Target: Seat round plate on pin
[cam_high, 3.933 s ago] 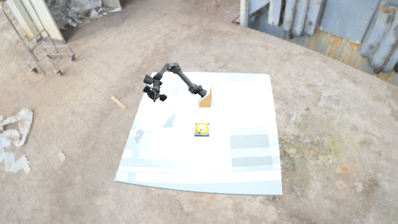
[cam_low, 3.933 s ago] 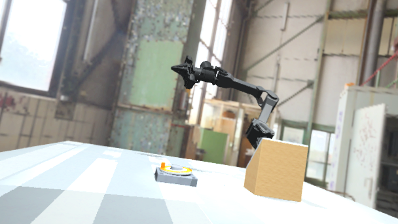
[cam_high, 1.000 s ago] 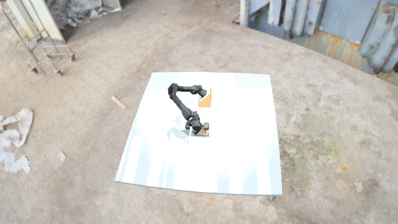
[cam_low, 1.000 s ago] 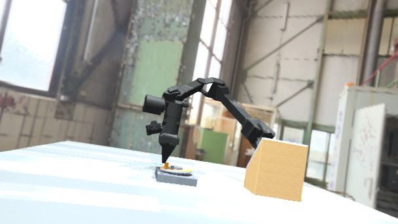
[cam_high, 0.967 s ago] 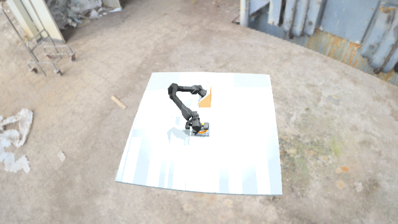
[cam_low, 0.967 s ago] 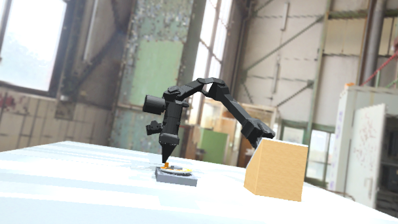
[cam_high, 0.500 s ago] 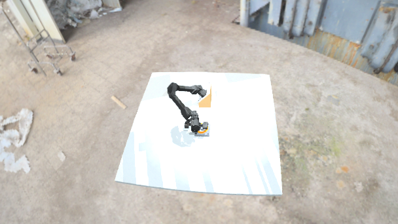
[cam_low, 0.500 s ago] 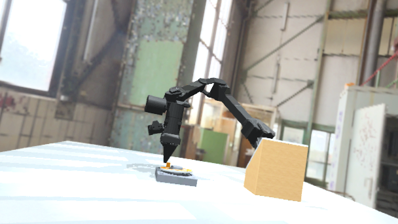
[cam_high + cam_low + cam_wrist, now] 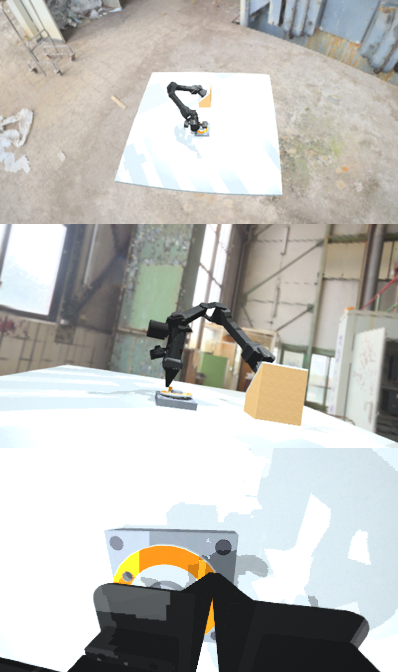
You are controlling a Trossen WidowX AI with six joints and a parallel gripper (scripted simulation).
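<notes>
Right now my gripper tip is 20 mm to the right of the round plate, 20 mm past it and 10 mm above it. The rest, counted from my gripper tip: square grey base 40 mm to the left, 30 mm behind, 20 mm below.
</notes>
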